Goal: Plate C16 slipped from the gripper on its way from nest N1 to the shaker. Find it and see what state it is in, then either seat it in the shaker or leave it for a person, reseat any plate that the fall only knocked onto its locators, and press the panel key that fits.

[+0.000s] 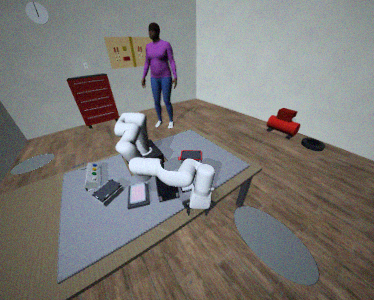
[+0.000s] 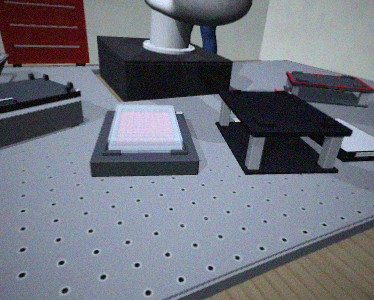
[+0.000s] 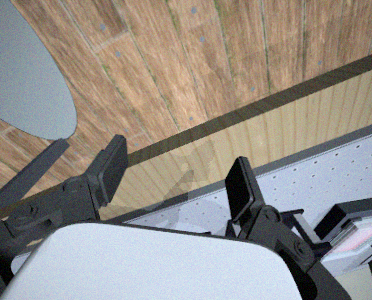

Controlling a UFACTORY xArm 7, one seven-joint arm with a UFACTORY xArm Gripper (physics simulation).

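Where they show: gripper, fingertip midpoint: [image 1: 197, 213] [image 3: 180, 159]; arm's base, origin of the base link: [image 1: 144, 151] [image 2: 169, 49].
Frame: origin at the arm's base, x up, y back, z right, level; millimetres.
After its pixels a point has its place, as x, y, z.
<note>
A clear plate with pink contents [image 1: 139, 192] {-41, -329, 190} [image 2: 146, 127] {-41, -343, 207} [image 3: 354, 242] {-41, -337, 187} sits on a dark nest [image 1: 138, 205] {-61, -394, 229} [image 2: 145, 167] {-66, -394, 230}; I cannot tell whether it is fully level, and no label on it is readable. At the left a dark flat device with raised corner posts [image 1: 107, 191] {-23, -215, 344} [image 2: 37, 102] {-28, -241, 317}, possibly the shaker, has no plate visible on it. The key panel [image 1: 90, 181] {-7, -75, 413} has blue, yellow and green keys. My gripper [image 1: 198, 212] {-56, -642, 8} [image 3: 180, 159] {-56, -642, 8} is open and empty above the table's front edge. No plate can be identified as C16.
A black two-level stand [image 2: 285, 112] {-20, -410, 37} is right of the nest. Behind it are a low white-topped block [image 2: 359, 139] {-64, -452, -85} and a red-edged stand [image 1: 191, 155] {-38, -253, -281} [image 2: 330, 81] {-38, -258, -281}. The arm's black base block [image 2: 170, 77] {-40, -112, 53} is behind. A person in purple [image 1: 160, 60] stands beyond the table.
</note>
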